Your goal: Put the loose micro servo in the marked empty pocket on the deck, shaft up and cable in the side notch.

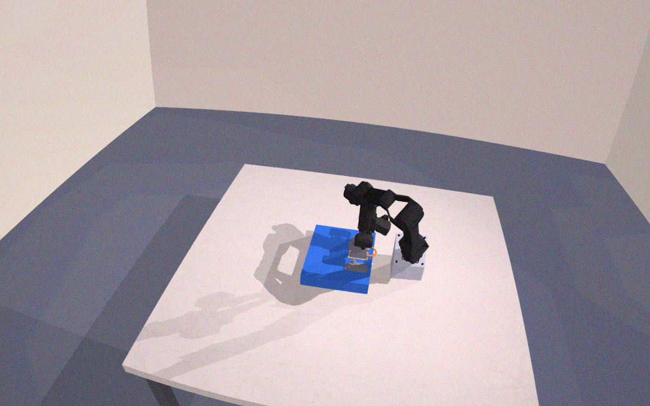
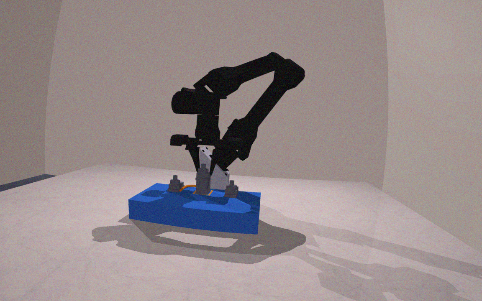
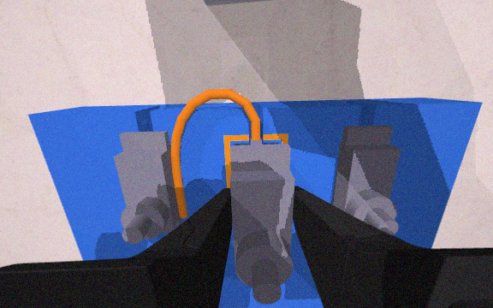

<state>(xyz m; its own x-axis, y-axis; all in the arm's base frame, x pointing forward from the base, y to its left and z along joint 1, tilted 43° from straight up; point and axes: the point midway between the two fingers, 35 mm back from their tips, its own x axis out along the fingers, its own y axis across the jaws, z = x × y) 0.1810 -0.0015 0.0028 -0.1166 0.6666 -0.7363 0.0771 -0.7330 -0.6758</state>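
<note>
Right now my gripper tip is 120 mm short of the blue deck, 70 mm above it and 10 mm to the right of it.
</note>
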